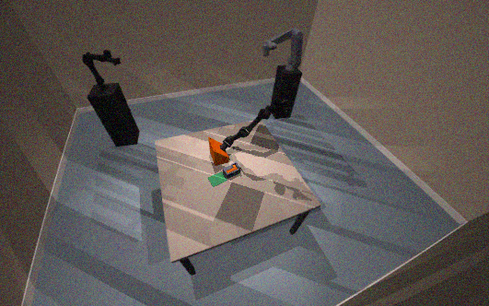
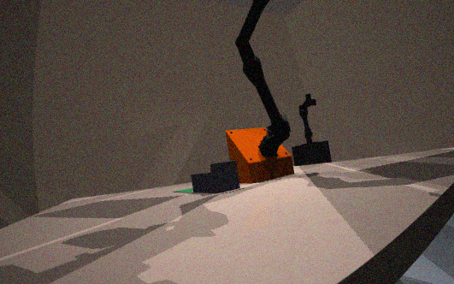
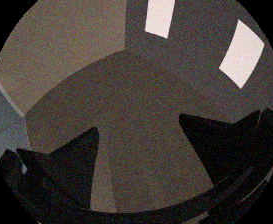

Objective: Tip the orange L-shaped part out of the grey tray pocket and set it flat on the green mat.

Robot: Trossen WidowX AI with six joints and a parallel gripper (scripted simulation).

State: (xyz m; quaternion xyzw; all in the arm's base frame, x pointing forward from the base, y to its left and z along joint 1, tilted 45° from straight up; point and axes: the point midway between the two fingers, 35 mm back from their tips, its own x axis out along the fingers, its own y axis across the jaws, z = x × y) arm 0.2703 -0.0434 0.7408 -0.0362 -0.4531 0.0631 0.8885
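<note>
My gripper tip is 3 cm short of the orange L-shaped part, 45 cm to the left of it and 67 cm above it. Also, from my gripper tip: green mat 8 cm ahead, 61 cm to the right, 73 cm below.
</note>
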